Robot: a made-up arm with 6 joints.
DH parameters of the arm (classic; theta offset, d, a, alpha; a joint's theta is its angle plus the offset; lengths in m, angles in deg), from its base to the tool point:
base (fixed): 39.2 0 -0.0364 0
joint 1: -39.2 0.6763 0.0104 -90
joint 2: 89.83 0 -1.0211 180
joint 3: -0.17 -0.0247 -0.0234 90
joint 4: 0 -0.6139 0.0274 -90
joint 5: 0 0.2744 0.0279 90
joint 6: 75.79 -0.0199 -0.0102 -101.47
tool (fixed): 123.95 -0.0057 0 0
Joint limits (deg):
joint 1: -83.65..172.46
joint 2: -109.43..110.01
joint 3: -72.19..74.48
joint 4: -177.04..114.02
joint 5: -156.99..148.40
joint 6: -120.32..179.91
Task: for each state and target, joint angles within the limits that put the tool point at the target. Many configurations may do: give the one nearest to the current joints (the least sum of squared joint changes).
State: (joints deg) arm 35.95 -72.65 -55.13 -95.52 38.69 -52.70
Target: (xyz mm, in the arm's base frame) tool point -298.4 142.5 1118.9
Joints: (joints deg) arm 5.30 -65.67 -47.31 -121.00 35.95 -52.24
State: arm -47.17 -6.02 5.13 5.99 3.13 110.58
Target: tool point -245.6 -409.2 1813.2
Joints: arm -83.15 -15.08 -0.46 6.46 2.23 111.31
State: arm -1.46 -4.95 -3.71 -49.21 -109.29 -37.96
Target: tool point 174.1 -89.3 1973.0
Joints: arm 7.64 -19.59 33.15 -55.70 -108.29 -38.26
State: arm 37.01 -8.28 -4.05 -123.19 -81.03 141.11
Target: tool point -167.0 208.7 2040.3
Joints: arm 39.51 -22.71 35.06 -136.33 -78.27 141.55
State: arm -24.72 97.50 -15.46 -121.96 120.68 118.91
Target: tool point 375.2 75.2 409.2
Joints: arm -8.92 94.25 -49.50 -119.96 120.47 119.31
